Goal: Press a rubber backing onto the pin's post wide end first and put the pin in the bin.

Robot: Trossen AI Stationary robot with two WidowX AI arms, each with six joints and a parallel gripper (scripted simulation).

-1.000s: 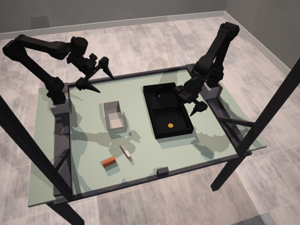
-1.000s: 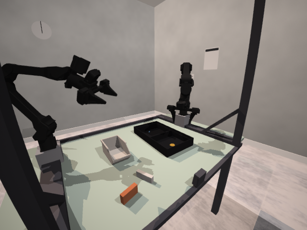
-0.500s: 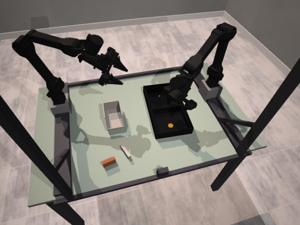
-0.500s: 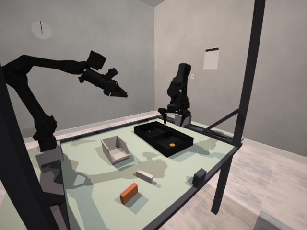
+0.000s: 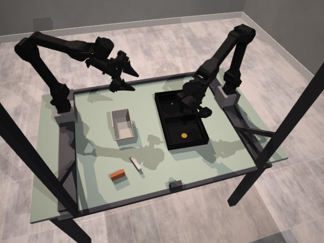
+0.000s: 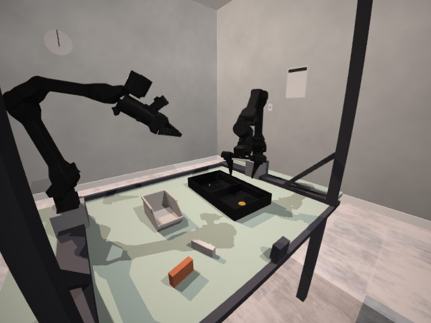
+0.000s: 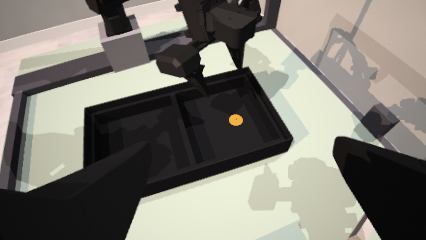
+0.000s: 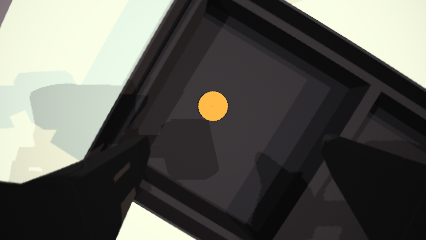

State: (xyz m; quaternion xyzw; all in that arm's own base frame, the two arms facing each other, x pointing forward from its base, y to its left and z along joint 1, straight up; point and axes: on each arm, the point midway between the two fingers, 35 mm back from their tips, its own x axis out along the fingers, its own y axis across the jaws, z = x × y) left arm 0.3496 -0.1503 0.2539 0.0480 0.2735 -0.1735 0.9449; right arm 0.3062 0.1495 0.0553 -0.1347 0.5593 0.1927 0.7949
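The pin is 3 cm behind my right hand, 2 cm to the left of it and 14 cm below it. The rest, counted from my right hand: black two-compartment tray (9 cm ahead, 2 cm to the left, 13 cm below); then orange block (21 cm behind, 37 cm to the left, 13 cm below); then bin (6 cm ahead, 33 cm to the left, 11 cm below).
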